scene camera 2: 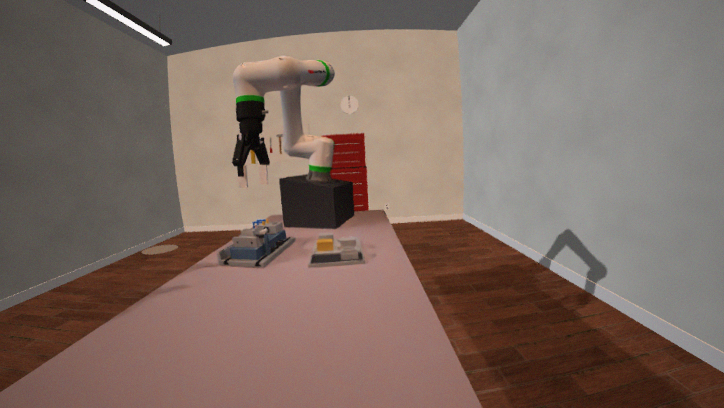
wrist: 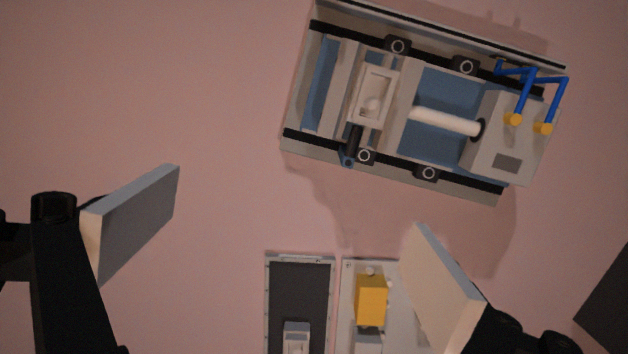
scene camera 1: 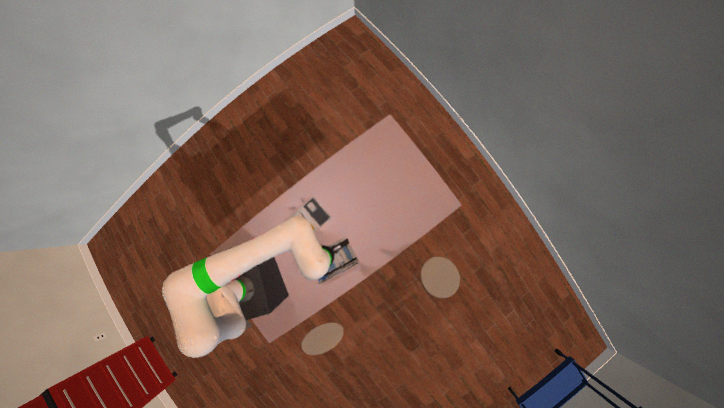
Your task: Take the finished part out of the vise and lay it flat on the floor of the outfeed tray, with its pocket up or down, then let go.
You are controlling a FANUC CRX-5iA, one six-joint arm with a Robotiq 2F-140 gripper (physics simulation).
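The finished part, a pale rectangular block with its pocket facing up, sits between the jaws of the blue and grey vise. A black stop rod on a blue bracket is at the part's end. The outfeed tray, dark-floored with low grey walls, lies beside the vise. It holds another pale part at one end. My gripper is open and empty, pointing down high above the table; in the wrist view the vise is off to the upper right of its fingers.
A light plate beside the tray carries a yellow block and a grey block. Blue hoses with yellow ends rise over the vise's far end. The dark pedestal stands at the end of the pink table.
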